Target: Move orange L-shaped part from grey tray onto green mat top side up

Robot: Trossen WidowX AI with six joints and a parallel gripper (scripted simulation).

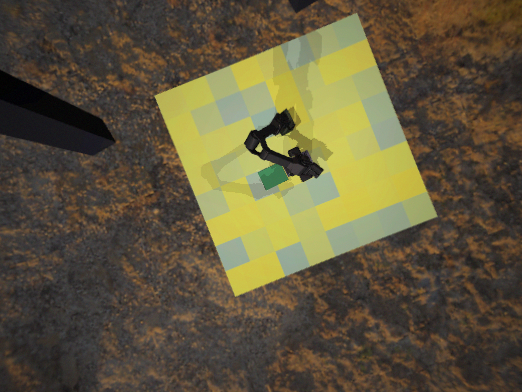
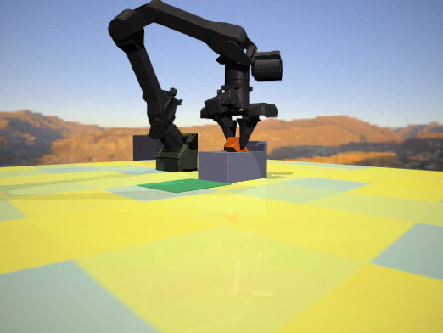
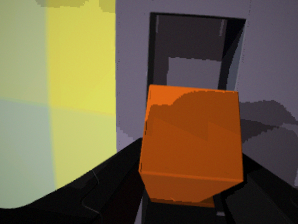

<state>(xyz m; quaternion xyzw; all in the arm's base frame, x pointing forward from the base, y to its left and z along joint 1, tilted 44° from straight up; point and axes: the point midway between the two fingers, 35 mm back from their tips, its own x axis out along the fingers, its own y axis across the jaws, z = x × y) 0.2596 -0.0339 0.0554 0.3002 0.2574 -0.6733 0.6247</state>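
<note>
The green mat lies 14 cm to the right of my gripper tip, 8 cm below it and 3 cm behind it. Also, from my gripper tip: orange L-shaped part 3 cm to the left, 3 cm below, 1 cm behind.
</note>
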